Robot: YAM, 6 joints.
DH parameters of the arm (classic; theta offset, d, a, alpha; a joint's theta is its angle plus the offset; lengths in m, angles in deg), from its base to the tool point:
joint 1: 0 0.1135 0.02 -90
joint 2: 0 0 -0.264 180
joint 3: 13.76 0 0.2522 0
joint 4: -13.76 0 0.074 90
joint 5: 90 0 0 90
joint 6: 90 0.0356 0 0
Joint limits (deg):
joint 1: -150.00..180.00
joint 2: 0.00..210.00
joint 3: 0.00..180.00
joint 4: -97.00..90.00
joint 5: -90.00..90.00
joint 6: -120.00..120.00
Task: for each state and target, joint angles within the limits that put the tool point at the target. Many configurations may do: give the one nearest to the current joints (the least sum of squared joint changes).
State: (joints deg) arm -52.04 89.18 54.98 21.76 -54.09 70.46
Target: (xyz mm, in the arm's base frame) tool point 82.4 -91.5 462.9
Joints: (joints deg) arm -62.07 41.56 55.39 24.20 -57.27 70.46
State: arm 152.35 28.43 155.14 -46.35 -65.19 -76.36
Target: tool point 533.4 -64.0 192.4
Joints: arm 176.66 0.60 167.28 -49.52 -67.34 -76.36
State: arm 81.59 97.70 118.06 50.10 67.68 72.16
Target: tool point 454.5 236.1 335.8
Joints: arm 31.13 127.60 108.17 45.12 67.27 72.16
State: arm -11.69 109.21 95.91 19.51 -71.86 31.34
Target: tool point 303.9 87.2 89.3
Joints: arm 9.74 111.51 45.82 6.20 -75.86 31.34
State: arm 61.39 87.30 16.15 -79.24 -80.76 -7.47
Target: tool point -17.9 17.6 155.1
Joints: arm 49.80 114.43 1.20 -97.00 -44.68 -7.47
